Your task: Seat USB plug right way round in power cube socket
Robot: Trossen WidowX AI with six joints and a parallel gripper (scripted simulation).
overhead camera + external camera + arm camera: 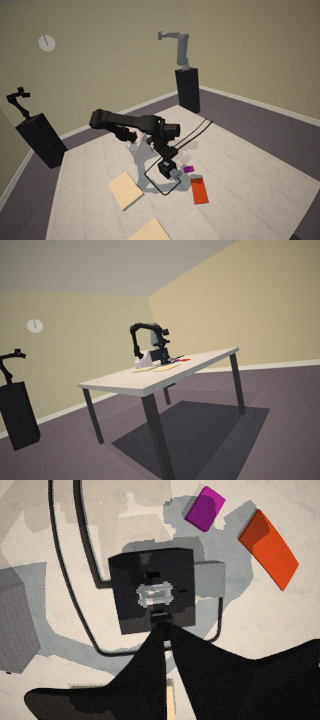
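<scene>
My gripper tip is 20 mm above the USB plug. Round my gripper tip: orange card 180 mm ahead, 130 mm below, 100 mm to the left; then purple block 130 mm below, 120 mm to the left, 50 mm ahead.
</scene>
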